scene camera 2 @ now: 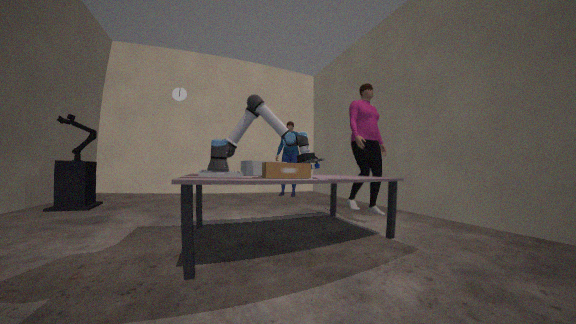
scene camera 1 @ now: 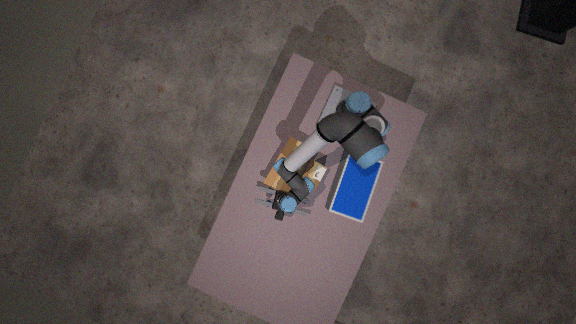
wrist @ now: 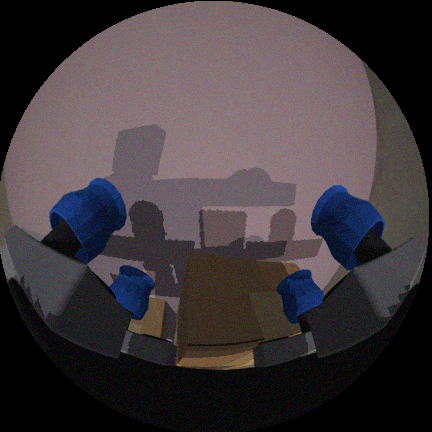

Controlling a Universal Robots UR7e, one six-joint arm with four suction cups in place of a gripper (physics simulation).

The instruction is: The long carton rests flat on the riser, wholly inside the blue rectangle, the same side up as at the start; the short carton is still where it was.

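Seen in the pictures: hand, tool point: (wrist: 218, 258); arm's base, link origin: (scene camera 2: 218, 171).
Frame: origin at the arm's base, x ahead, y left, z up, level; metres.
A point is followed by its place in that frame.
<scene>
The long carton (scene camera 1: 291, 145) {z 0.068, x 0.289, y -0.274 m} (scene camera 2: 272, 171) {z 0.009, x 0.280, y -0.304 m} (wrist: 220, 300) {z 0.027, x 0.570, y -0.249 m} lies flat on the table, partly under the arm. The short carton (scene camera 1: 318, 173) {z 0.068, x 0.402, y -0.085 m} (wrist: 150, 317) {z 0.003, x 0.486, y -0.161 m} stands beside it, on the riser's side, partly hidden by the arm. The grey riser (scene camera 1: 335, 188) {z 0.064, x 0.458, y 0.030 m} (scene camera 2: 249, 168) {z 0.023, x 0.254, y 0.046 m} bears the blue rectangle (scene camera 1: 355, 192) {z 0.087, x 0.450, y 0.138 m}, which has a white border; no carton is on its visible part. My gripper (scene camera 1: 284, 201) {z 0.022, x 0.611, y -0.246 m} (scene camera 2: 310, 162) {z 0.022, x 0.611, y -0.246 m} (wrist: 217, 250) {z 0.022, x 0.611, y -0.246 m} is open, its four blue cups holding nothing. It hangs low at the long carton's end away from the arm's base. Whether a cup touches the carton cannot be told.
The pink table (scene camera 1: 260, 255) {z -0.033, x 0.977, y -0.281 m} (scene camera 2: 360, 178) {z -0.033, x 0.882, y -0.524 m} carries the arm's grey base plate (scene camera 1: 330, 105) {z -0.001, x -0.014, y -0.112 m} (scene camera 2: 220, 173) {z -0.012, x -0.011, y -0.140 m}. A person in pink (scene camera 2: 366, 120) and a person in blue (scene camera 2: 290, 150) stand beyond the table. A black pedestal (scene camera 2: 75, 185) with a small dark arm stands at the left in scene camera 2.
</scene>
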